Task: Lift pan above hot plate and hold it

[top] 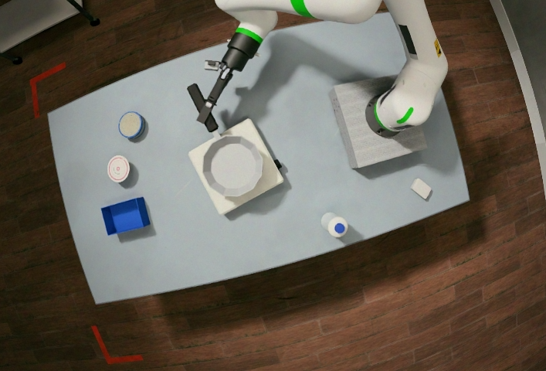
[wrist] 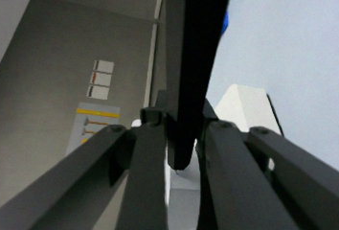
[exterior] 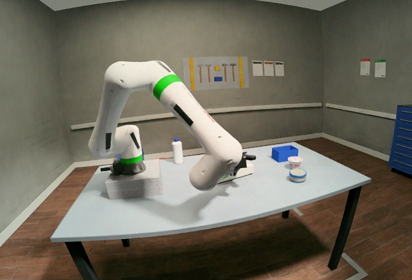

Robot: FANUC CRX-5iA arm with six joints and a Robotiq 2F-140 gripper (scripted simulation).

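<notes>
Now: hand 12 cm to the right of the grey pan, 2 cm past it and 2 cm above it. The rest, counted from my hand: white hot plate 18 cm to the left, 12 cm below, 5 cm behind; blue bin 42 cm ahead, 22 cm to the left, 14 cm below; white bottle 46 cm to the left, 28 cm behind, 7 cm below.
</notes>
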